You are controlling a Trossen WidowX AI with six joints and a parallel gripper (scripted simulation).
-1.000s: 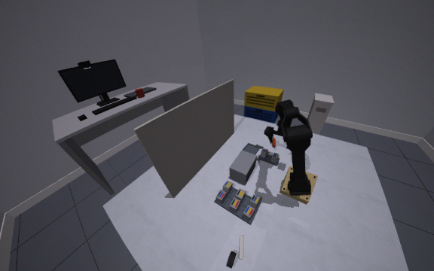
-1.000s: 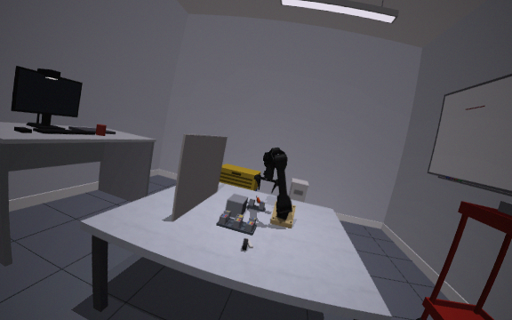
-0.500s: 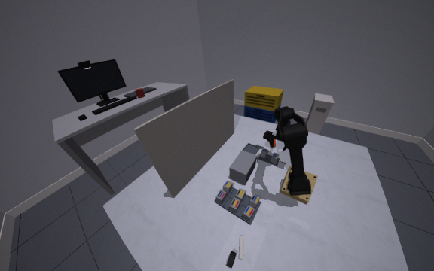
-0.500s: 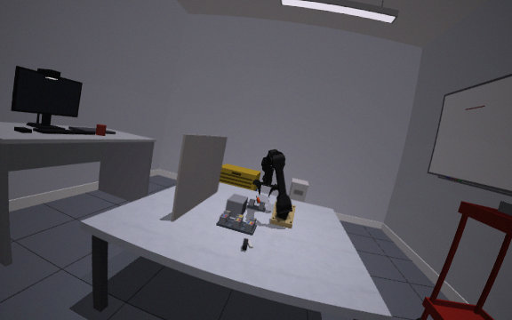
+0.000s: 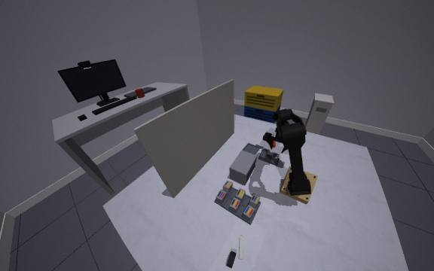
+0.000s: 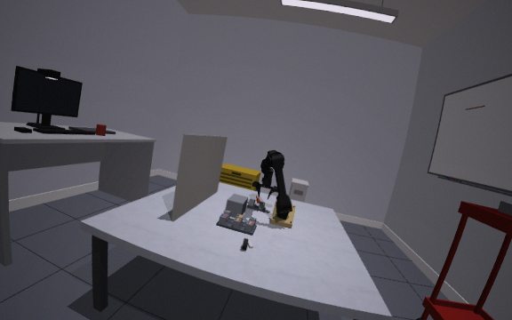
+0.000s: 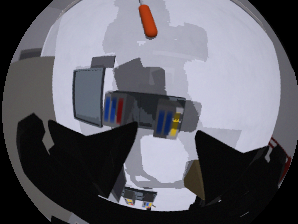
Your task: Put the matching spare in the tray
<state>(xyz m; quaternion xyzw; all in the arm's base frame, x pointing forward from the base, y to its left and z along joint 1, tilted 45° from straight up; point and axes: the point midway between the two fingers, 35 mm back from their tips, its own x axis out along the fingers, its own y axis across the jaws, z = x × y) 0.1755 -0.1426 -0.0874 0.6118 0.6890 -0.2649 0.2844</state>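
My gripper tip is now 40 mm above the grey spare and 10 mm to the right of it. The rest, counted from my gripper tip: tall grey panel 370 mm ahead, 230 mm to the left, 140 mm above; grey mounted unit 210 mm to the left, 120 mm ahead, 30 mm below; white stick 530 mm to the left, 80 mm below, 80 mm behind.
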